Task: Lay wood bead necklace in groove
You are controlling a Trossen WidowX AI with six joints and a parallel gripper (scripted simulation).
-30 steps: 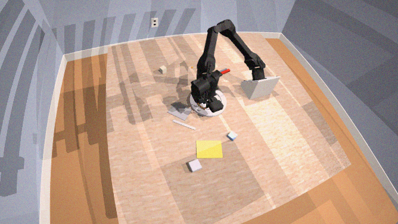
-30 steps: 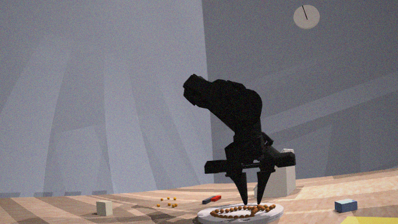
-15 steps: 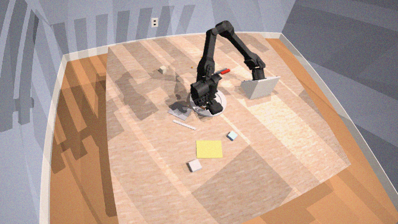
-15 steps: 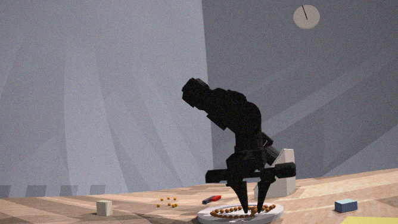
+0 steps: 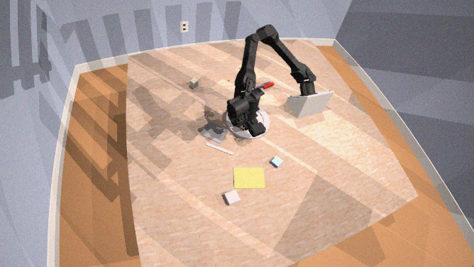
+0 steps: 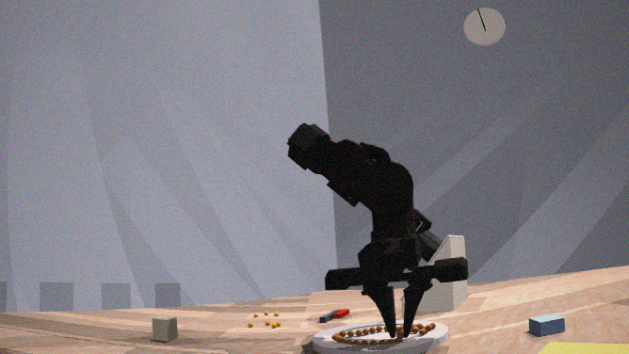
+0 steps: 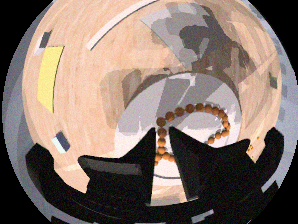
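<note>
Right now the grey sheet is 130 mm ahead of my gripper tip, 20 mm to the right of it and 10 mm below it. Also, from my gripper tip: yellow sheet 220 mm to the left, 60 mm ahead, 10 mm below; blue block 190 mm to the left, 70 mm behind, 10 mm below; stick 130 mm ahead, 60 mm to the left, 10 mm below.
</note>
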